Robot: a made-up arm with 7 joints. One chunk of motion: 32 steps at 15 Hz.
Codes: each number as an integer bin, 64 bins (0 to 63) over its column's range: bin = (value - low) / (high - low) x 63, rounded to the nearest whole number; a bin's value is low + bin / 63 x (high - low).
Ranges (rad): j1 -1.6..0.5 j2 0..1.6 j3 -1.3..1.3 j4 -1.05..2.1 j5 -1.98..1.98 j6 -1.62..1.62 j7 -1.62..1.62
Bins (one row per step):
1: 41 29 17 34 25 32 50
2: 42 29 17 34 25 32 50
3: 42 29 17 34 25 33 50
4: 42 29 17 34 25 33 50
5: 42 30 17 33 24 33 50
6: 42 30 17 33 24 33 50
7: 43 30 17 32 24 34 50
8: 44 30 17 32 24 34 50
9: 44 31 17 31 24 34 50
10: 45 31 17 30 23 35 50
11: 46 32 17 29 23 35 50
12: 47 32 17 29 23 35 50
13: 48 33 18 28 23 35 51
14: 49 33 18 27 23 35 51
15: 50 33 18 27 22 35 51
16: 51 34 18 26 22 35 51
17: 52 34 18 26 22 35 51
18: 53 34 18 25 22 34 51
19: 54 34 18 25 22 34 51
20: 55 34 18 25 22 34 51
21: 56 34 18 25 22 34 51
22: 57 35 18 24 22 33 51
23: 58 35 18 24 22 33 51
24: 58 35 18 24 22 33 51
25: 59 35 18 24 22 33 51
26: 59 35 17 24 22 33 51
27: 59 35 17 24 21 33 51
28: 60 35 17 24 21 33 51
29: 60 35 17 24 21 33 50
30: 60 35 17 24 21 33 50
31: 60 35 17 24 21 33 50
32: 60 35 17 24 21 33 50
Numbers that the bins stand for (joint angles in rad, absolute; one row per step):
1: -0.2333 0.7365 -0.5984 0.6500 -0.4086 0.0257 0.9514
2: -0.2000 0.7365 -0.5984 0.6500 -0.4086 0.0257 0.9514
3: -0.2000 0.7365 -0.5984 0.6500 -0.4086 0.0771 0.9514
4: -0.2000 0.7365 -0.5984 0.6500 -0.4086 0.0771 0.9514
5: -0.2000 0.7619 -0.5984 0.6000 -0.4714 0.0771 0.9514
6: -0.2000 0.7619 -0.5984 0.6000 -0.4714 0.0771 0.9514
7: -0.1667 0.7619 -0.5984 0.5500 -0.4714 0.1286 0.9514
8: -0.1333 0.7619 -0.5984 0.5500 -0.4714 0.1286 0.9514
9: -0.1333 0.7873 -0.5984 0.5000 -0.4714 0.1286 0.9514
10: -0.1000 0.7873 -0.5984 0.4500 -0.5343 0.1800 0.9514
11: -0.0667 0.8127 -0.5984 0.4000 -0.5343 0.1800 0.9514
12: -0.0333 0.8127 -0.5984 0.4000 -0.5343 0.1800 0.9514
13: 0.0000 0.8381 -0.5571 0.3500 -0.5343 0.1800 1.0029
14: 0.0333 0.8381 -0.5571 0.3000 -0.5343 0.1800 1.0029
15: 0.0667 0.8381 -0.5571 0.3000 -0.5971 0.1800 1.0029
16: 0.1000 0.8635 -0.5571 0.2500 -0.5971 0.1800 1.0029
17: 0.1333 0.8635 -0.5571 0.2500 -0.5971 0.1800 1.0029
18: 0.1667 0.8635 -0.5571 0.2000 -0.5971 0.1286 1.0029
19: 0.2000 0.8635 -0.5571 0.2000 -0.5971 0.1286 1.0029
20: 0.2333 0.8635 -0.5571 0.2000 -0.5971 0.1286 1.0029
21: 0.2667 0.8635 -0.5571 0.2000 -0.5971 0.1286 1.0029
22: 0.3000 0.8889 -0.5571 0.1500 -0.5971 0.0771 1.0029
23: 0.3333 0.8889 -0.5571 0.1500 -0.5971 0.0771 1.0029
24: 0.3333 0.8889 -0.5571 0.1500 -0.5971 0.0771 1.0029
25: 0.3667 0.8889 -0.5571 0.1500 -0.5971 0.0771 1.0029
26: 0.3667 0.8889 -0.5984 0.1500 -0.5971 0.0771 1.0029
27: 0.3667 0.8889 -0.5984 0.1500 -0.6600 0.0771 1.0029
28: 0.4000 0.8889 -0.5984 0.1500 -0.6600 0.0771 1.0029
29: 0.4000 0.8889 -0.5984 0.1500 -0.6600 0.0771 0.9514
30: 0.4000 0.8889 -0.5984 0.1500 -0.6600 0.0771 0.9514
31: 0.4000 0.8889 -0.5984 0.1500 -0.6600 0.0771 0.9514
32: 0.4000 0.8889 -0.5984 0.1500 -0.6600 0.0771 0.9514

